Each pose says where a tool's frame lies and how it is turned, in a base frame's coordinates. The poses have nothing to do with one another.
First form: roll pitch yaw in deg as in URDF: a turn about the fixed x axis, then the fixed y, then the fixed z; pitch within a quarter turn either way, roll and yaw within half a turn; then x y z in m.
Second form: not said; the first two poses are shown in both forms.
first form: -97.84 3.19 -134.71 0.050 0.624 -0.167
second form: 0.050 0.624 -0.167 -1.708 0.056 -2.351
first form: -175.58 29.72 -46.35 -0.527 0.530 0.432
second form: -0.527 0.530 0.432 -3.064 0.519 -0.809
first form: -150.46 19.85 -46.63 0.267 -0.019 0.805
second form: 0.267 -0.019 0.805 -2.626 0.346 -0.814
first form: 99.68 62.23 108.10 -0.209 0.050 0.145
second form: -0.209 0.050 0.145 1.740 1.086 1.887
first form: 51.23 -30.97 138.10 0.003 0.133 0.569
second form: 0.003 0.133 0.569 0.894 -0.541 2.410
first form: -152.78 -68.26 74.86 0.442 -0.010 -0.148
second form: 0.442 -0.010 -0.148 -2.667 -1.191 1.307
